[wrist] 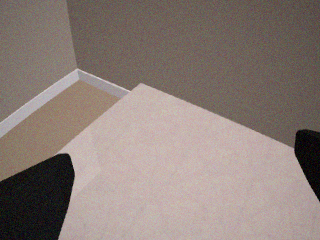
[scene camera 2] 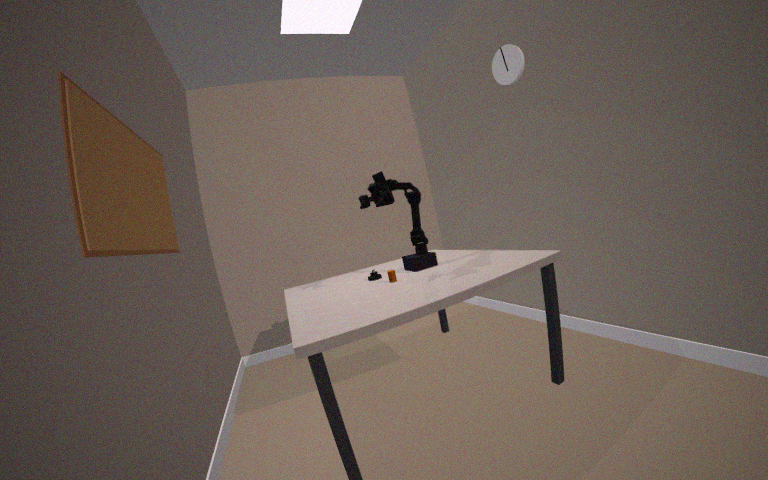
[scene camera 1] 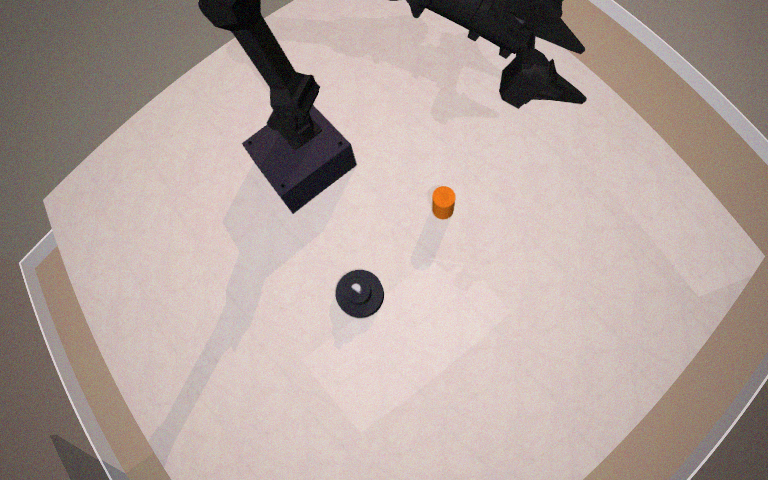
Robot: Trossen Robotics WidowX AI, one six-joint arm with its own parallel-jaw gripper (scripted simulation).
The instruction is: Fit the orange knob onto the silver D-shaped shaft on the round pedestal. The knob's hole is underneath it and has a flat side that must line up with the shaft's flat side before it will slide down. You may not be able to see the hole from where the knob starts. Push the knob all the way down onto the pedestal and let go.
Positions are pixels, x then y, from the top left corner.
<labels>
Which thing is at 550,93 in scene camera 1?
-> The gripper.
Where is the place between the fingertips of the gripper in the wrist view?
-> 186,155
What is the gripper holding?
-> Nothing.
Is the gripper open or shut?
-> Open.
</labels>
